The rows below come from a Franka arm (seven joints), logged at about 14 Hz.
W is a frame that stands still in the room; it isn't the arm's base.
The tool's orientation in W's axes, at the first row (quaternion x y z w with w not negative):
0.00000, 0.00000, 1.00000, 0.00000
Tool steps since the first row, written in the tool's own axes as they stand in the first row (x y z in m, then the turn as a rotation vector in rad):
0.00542, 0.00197, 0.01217, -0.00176, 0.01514, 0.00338
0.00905, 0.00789, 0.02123, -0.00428, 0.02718, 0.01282
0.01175, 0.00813, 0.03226, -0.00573, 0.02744, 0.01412
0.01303, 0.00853, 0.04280, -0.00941, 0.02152, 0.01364
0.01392, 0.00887, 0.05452, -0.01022, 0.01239, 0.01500
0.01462, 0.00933, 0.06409, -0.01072, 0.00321, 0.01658
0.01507, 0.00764, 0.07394, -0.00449, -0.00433, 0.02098
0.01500, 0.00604, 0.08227, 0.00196, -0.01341, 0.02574
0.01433, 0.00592, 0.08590, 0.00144, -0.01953, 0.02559
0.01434, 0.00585, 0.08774, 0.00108, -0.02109, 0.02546
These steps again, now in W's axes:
-0.00542, -0.00197, 0.01217, 0.00176, -0.01514, 0.00338
-0.00905, -0.00789, 0.02123, 0.00428, -0.02718, 0.01282
-0.01175, -0.00813, 0.03226, 0.00573, -0.02744, 0.01412
-0.01303, -0.00853, 0.04280, 0.00941, -0.02152, 0.01364
-0.01392, -0.00887, 0.05452, 0.01022, -0.01239, 0.01500
-0.01462, -0.00933, 0.06409, 0.01072, -0.00321, 0.01658
-0.01507, -0.00764, 0.07394, 0.00449, 0.00433, 0.02098
-0.01500, -0.00604, 0.08227, -0.00196, 0.01341, 0.02574
-0.01433, -0.00592, 0.08590, -0.00144, 0.01953, 0.02559
-0.01434, -0.00585, 0.08774, -0.00108, 0.02109, 0.02546

